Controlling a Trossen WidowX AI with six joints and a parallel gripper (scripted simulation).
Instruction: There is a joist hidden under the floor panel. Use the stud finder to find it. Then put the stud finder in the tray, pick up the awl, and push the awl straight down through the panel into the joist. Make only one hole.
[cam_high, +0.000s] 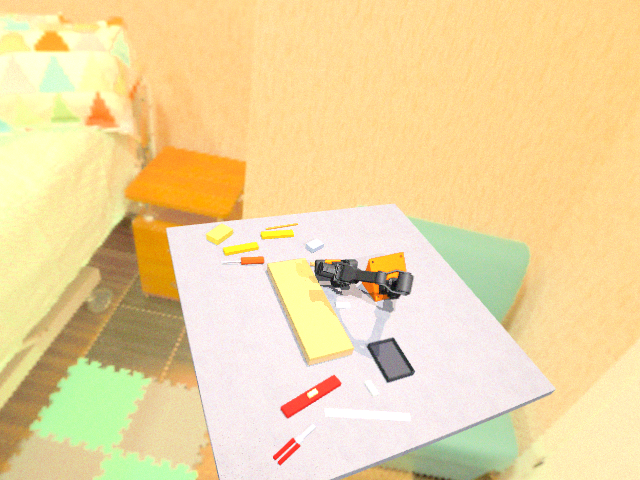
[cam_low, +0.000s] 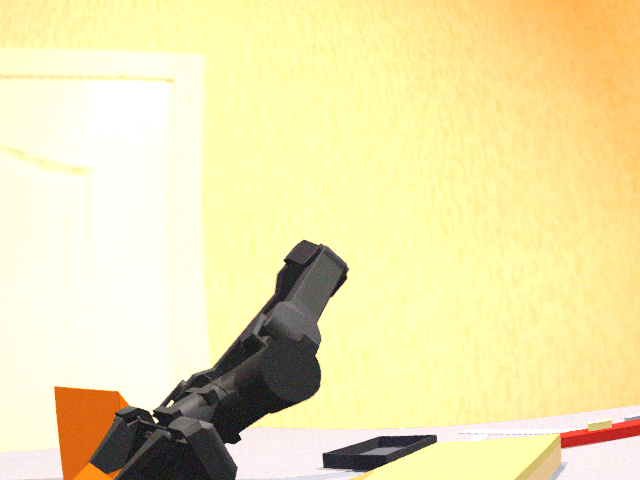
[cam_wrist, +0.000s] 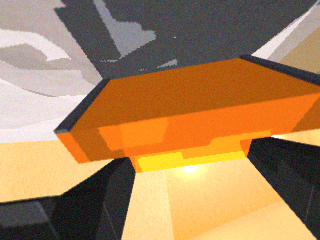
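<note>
Now: the orange stud finder 1 cm below my gripper tip and 1 cm ahead of it. Round my gripper tip: awl: 6 cm below, 3 cm to the right, 1 cm ahead; red level: 59 cm to the left, 27 cm ahead, 5 cm below; dark tray: 51 cm to the left, 7 cm behind, 5 cm below.
</note>
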